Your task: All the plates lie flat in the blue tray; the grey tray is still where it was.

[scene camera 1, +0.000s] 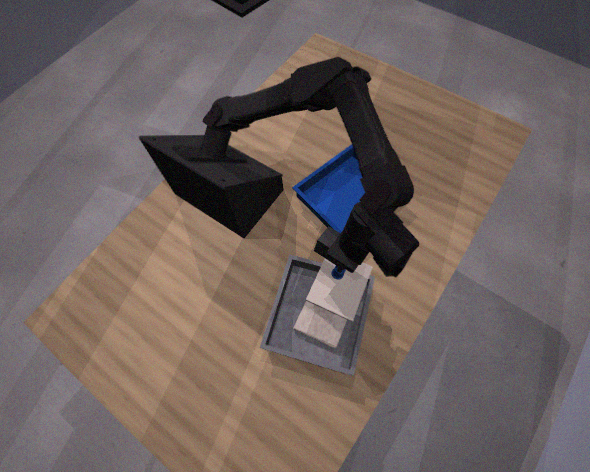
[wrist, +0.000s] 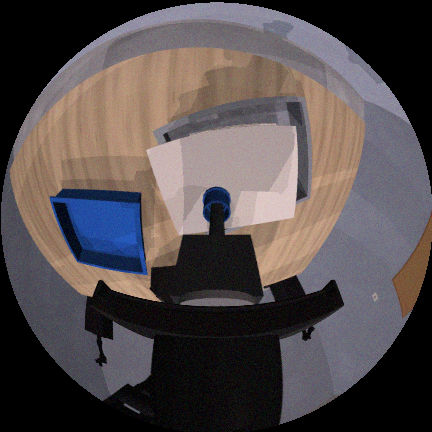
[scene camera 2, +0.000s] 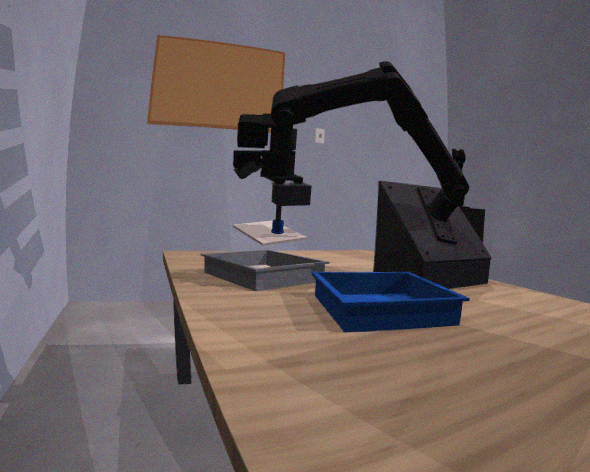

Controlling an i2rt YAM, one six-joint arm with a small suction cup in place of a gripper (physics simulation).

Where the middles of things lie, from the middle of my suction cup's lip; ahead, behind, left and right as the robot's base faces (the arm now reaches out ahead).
I see my suction cup 24 cm to the right of the blue tray (scene camera 2: pixel 358 301), 15 cm past it and 11 cm above it. Also, from my suction cup: grey tray (scene camera 1: pixel 299 275) (11 cm below, 8 cm to the right, 2 cm ahead).
